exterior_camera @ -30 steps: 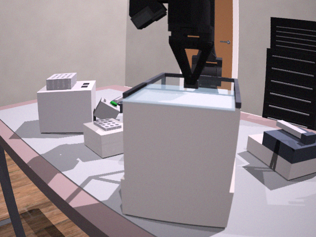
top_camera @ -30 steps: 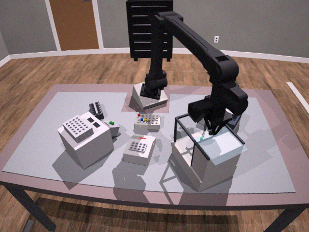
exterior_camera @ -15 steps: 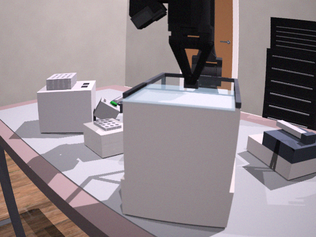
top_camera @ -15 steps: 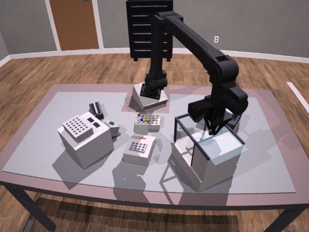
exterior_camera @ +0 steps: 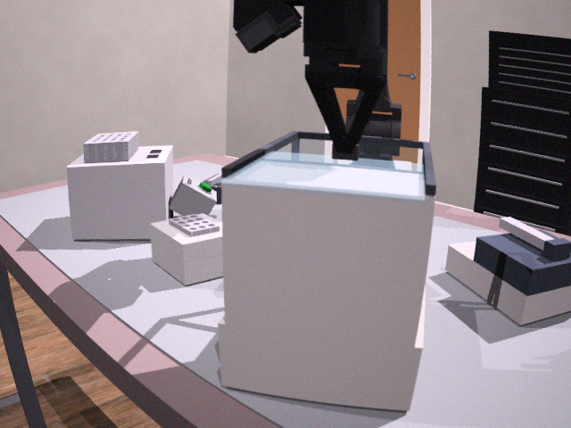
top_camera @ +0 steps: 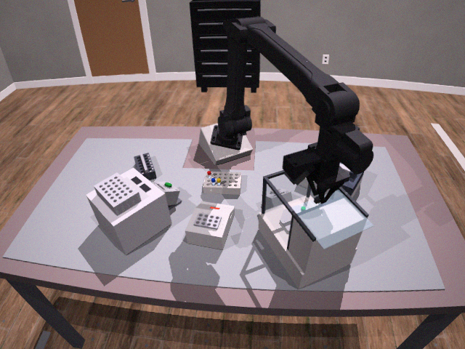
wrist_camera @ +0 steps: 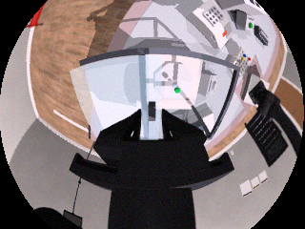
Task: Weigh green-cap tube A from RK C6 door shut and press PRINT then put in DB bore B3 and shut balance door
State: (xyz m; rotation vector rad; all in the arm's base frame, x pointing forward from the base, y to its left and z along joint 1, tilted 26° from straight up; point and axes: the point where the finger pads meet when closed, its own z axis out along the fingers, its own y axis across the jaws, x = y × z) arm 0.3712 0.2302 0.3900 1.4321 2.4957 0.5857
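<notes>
Now: the glass door pane 20 mm ahead of my hand, 10 mm to the left of it and 10 mm below it. The rest, counted from my hand: dry block: 50 mm behind, 300 mm to the right, 190 mm below; spectrophotometer: 310 mm behind, 80 mm to the left, 160 mm below; tube rack RK: 250 mm behind, 300 mm to the right, 210 mm below.
</notes>
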